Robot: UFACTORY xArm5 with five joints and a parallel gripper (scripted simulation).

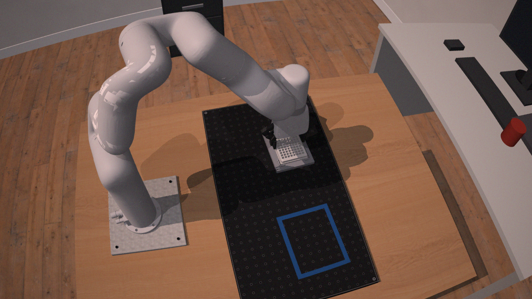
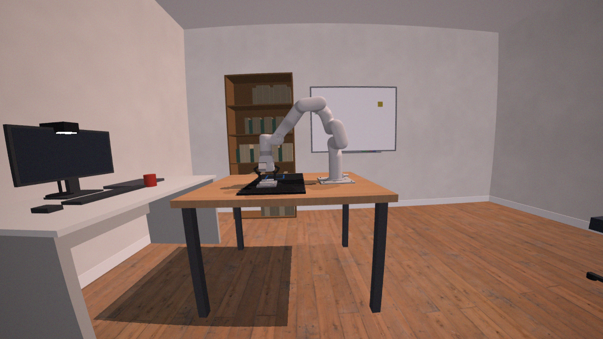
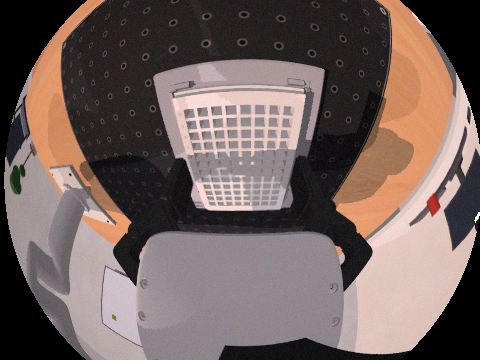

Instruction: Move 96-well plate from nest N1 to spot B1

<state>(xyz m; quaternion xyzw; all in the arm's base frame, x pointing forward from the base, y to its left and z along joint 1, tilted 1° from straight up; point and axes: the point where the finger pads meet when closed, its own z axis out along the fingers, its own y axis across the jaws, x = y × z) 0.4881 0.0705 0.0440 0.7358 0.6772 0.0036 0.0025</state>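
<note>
My gripper is now 2 cm above the white 96-well plate. From my hand the other things lie so: grey plate nest (3 cm below).
</note>
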